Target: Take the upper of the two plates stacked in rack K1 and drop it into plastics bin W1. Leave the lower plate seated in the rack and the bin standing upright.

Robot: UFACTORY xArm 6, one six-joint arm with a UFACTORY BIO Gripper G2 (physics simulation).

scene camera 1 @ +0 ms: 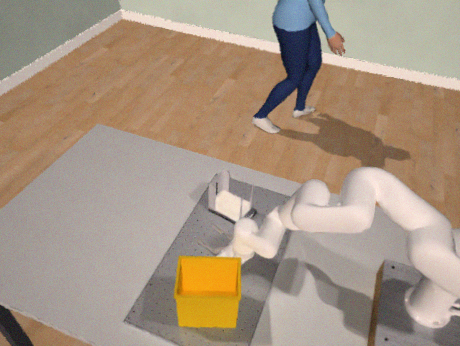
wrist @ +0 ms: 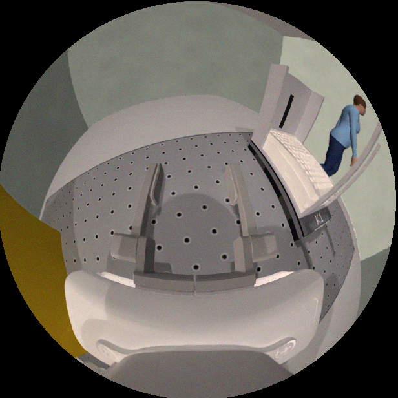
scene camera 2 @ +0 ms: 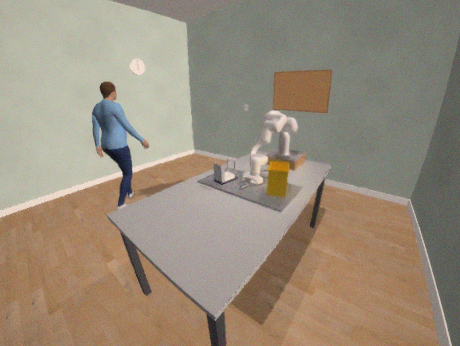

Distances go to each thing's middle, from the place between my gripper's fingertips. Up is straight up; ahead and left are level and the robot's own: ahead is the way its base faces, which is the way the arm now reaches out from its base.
Labels:
Now: the yellow plastics bin W1 (scene camera 1: 207, 289) 27 cm to the left of my hand, 9 cm behind it and 8 cm above it.

